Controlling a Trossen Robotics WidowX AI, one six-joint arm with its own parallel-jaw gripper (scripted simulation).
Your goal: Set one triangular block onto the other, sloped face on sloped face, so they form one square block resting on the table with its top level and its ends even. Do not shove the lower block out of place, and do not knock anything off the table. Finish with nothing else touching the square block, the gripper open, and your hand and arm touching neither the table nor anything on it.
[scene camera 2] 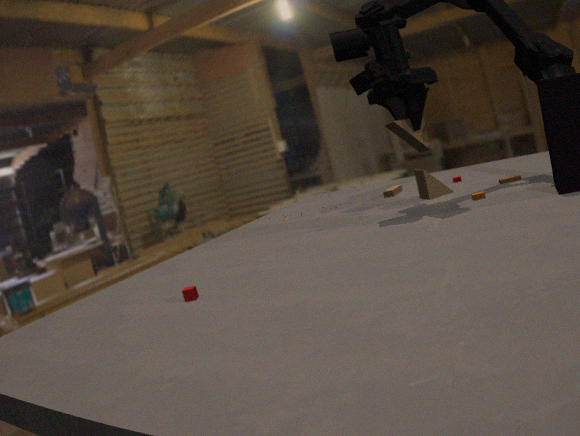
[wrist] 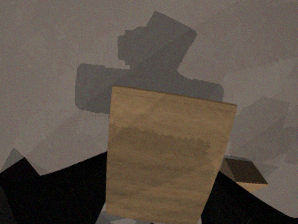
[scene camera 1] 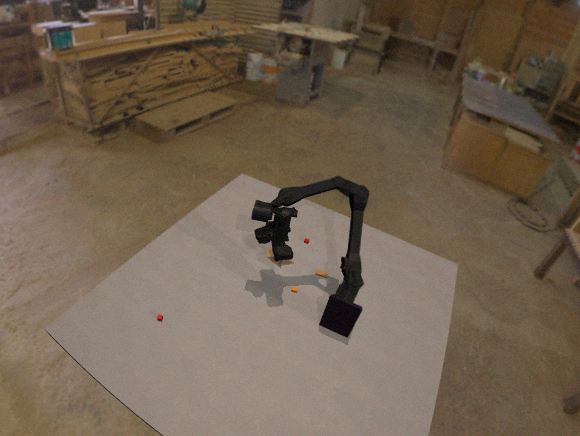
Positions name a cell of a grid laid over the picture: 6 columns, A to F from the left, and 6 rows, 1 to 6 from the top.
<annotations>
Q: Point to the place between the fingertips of my gripper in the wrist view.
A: At D5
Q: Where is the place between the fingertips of my gripper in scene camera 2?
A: E2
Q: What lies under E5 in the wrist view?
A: A triangular block.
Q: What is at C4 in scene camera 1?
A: My gripper.
</annotations>
